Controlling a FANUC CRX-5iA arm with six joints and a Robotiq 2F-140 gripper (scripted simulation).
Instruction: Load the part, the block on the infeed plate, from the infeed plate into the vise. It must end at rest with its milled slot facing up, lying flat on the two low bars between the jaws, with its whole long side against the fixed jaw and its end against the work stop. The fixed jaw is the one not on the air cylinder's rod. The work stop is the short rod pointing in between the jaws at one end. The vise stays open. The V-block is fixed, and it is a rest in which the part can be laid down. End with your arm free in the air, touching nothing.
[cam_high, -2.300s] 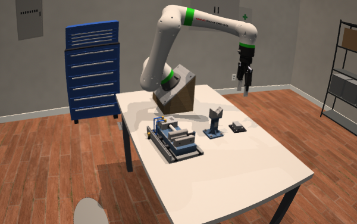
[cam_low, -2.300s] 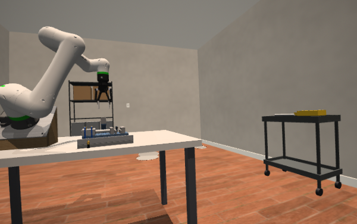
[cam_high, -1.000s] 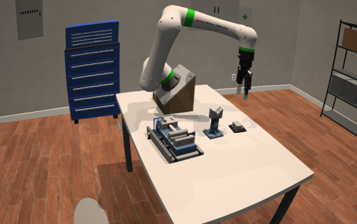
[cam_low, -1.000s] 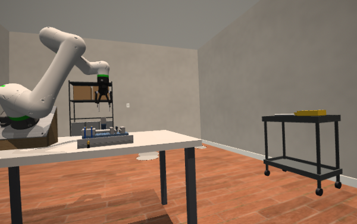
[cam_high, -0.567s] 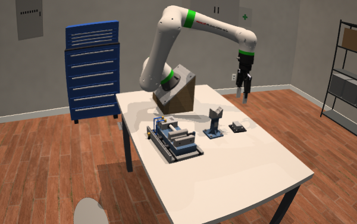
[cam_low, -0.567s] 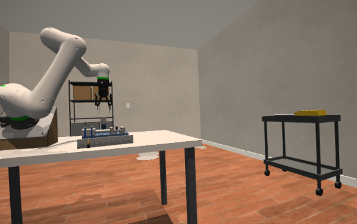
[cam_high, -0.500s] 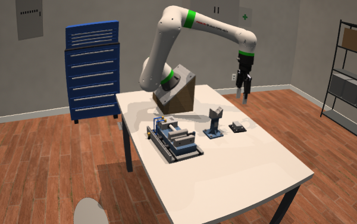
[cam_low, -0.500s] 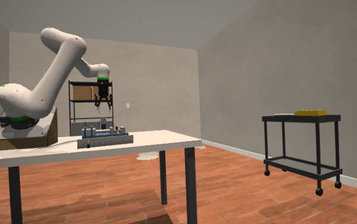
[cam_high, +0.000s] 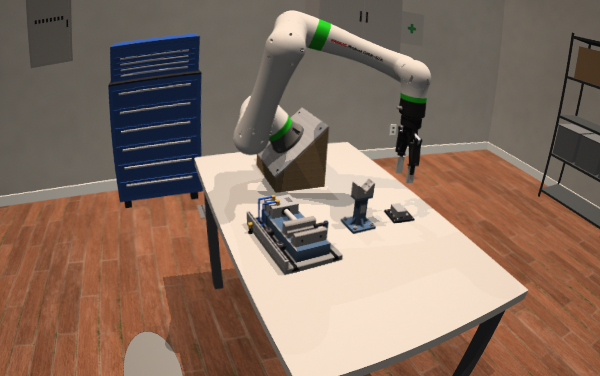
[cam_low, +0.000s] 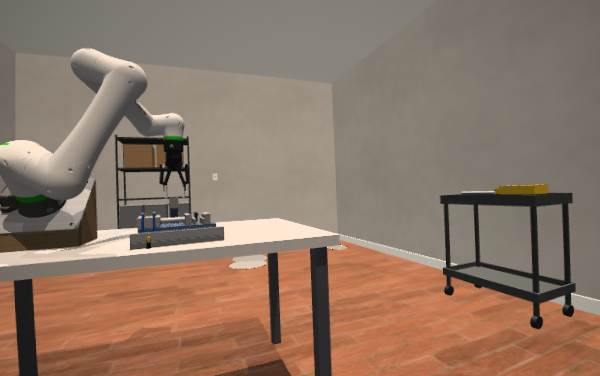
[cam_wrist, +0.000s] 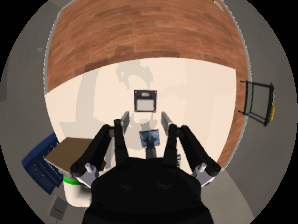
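My hand is 17 cm above the part. The rest, counted from my hand: dark infeed plate 1 cm to the left, 18 cm below.
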